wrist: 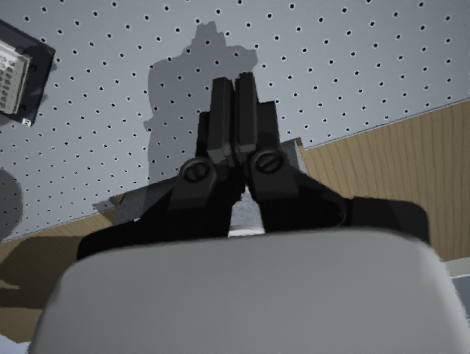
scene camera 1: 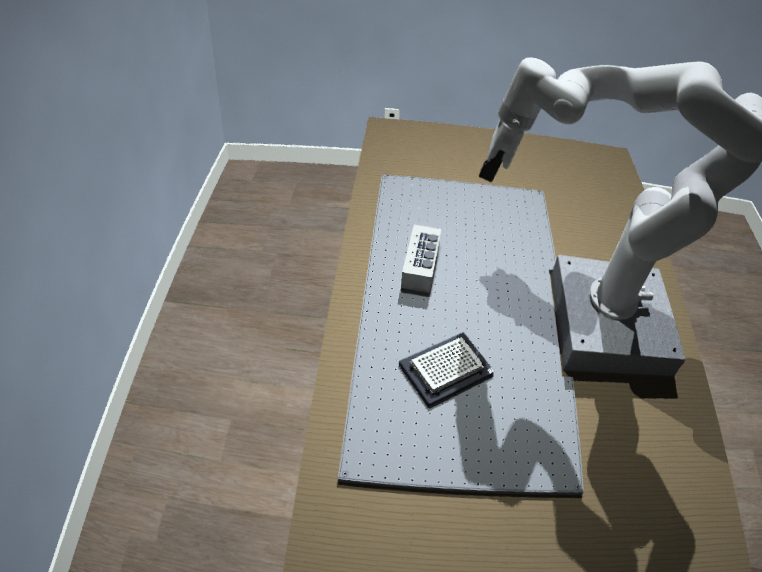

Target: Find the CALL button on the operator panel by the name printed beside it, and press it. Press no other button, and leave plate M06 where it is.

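Frame: origin at the arm's base, x ahead, y left, z up, level; centimetres.
Where they show: gripper, fingertip midpoint: (wrist: 240,101) (scene camera 1: 485,177); arm's base at its link origin: (scene camera 1: 613,299).
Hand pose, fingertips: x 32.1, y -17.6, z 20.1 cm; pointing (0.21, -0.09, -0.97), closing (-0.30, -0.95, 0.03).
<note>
Things, the pixels of their top centre, and the offset from my fingertips. Level surfaces: height alone.
- operator panel at its top centre: (scene camera 1: 422,248) dy +1.6, dx +12.3, dz -20.4 cm
- Plate M06 at its top centre: (scene camera 1: 447,362) dy +31.9, dx +9.0, dz -23.4 cm
- perforated board at its surface level: dz -26.0 cm
- wooden table at its surface level: dz -27.3 cm
The operator panel (scene camera 1: 421,281), a pale box with a column of several dark round buttons and small labels on its top, stands on the perforated board in scene camera 1. The labels are too small to read, so I cannot tell which button is CALL. The panel does not show in the wrist view. Plate M06 (scene camera 1: 447,364) (wrist: 10,82), a pale plate with many wells, sits in a dark holder nearer the board's front; its name is not legible. My gripper (scene camera 1: 486,178) (wrist: 240,101) is shut and empty, raised high above the back right part of the board, apart from panel and plate.
The perforated board (scene camera 1: 393,455) (wrist: 350,65) lies on the wooden table (scene camera 1: 332,523) (wrist: 390,165). The arm's grey base block (scene camera 1: 627,363) stands at the board's right edge. The arm's shadows fall across the board and table.
</note>
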